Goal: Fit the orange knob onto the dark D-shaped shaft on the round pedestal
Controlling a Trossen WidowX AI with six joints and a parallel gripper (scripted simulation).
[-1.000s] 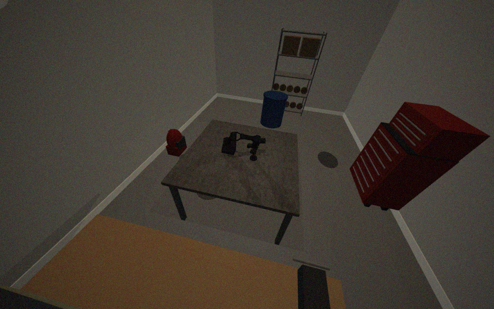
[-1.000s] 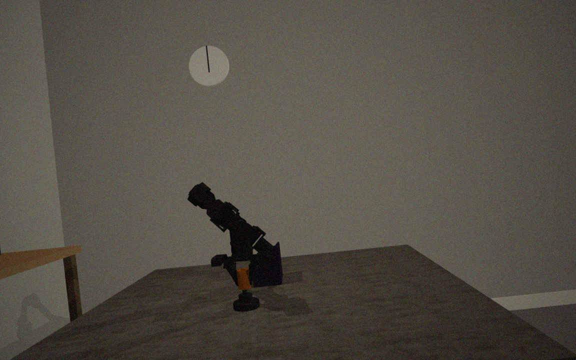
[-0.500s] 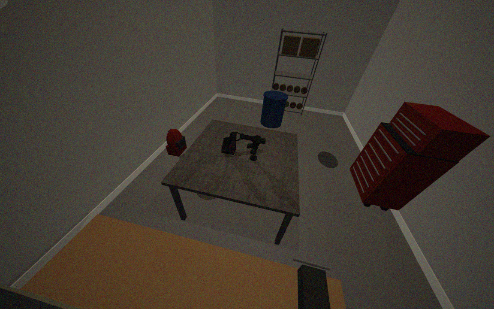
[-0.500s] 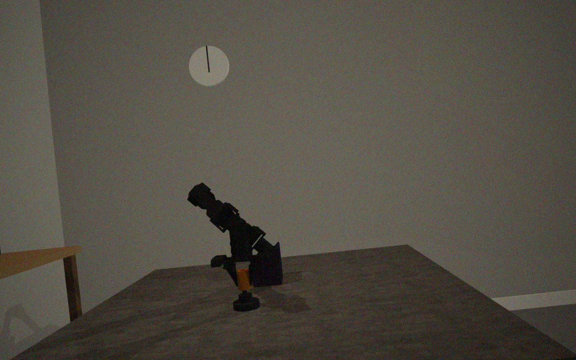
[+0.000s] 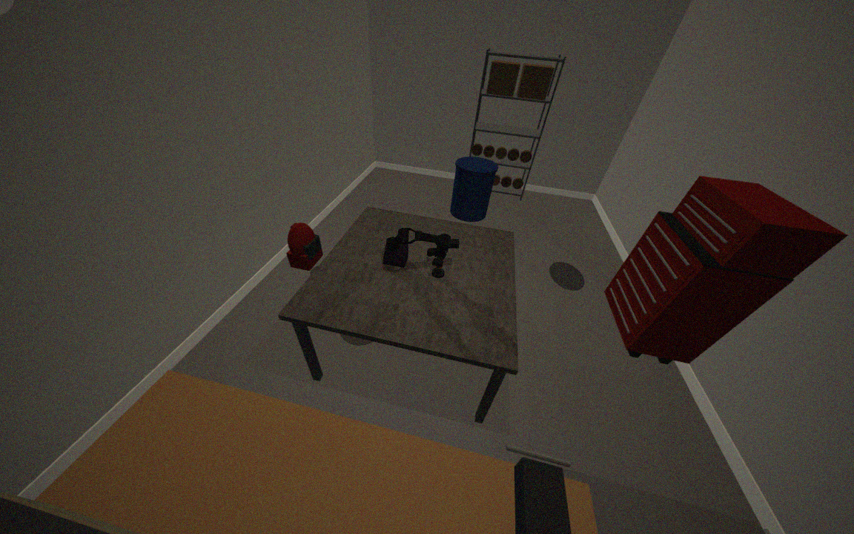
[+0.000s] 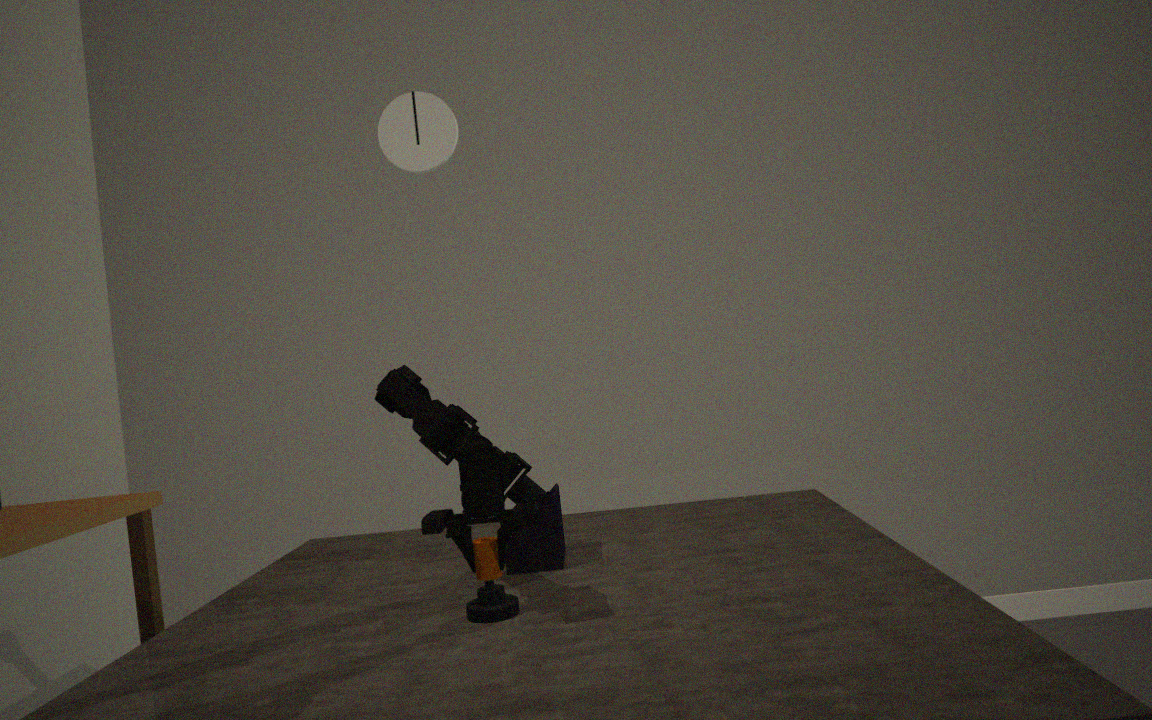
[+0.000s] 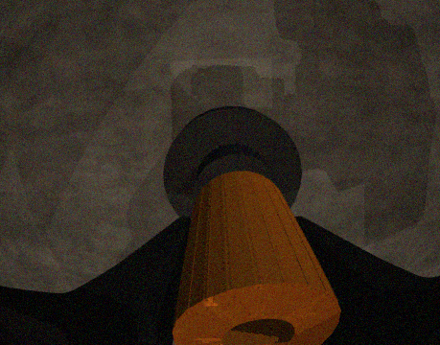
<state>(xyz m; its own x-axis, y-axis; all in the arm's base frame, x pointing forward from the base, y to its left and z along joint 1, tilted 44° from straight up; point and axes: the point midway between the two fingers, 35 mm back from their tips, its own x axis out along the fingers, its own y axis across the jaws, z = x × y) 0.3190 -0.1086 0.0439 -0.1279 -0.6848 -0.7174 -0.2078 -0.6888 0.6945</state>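
Now: the orange knob 20 mm above my gripper tip. Round my gripper tip: dark round pedestal (40 mm below).
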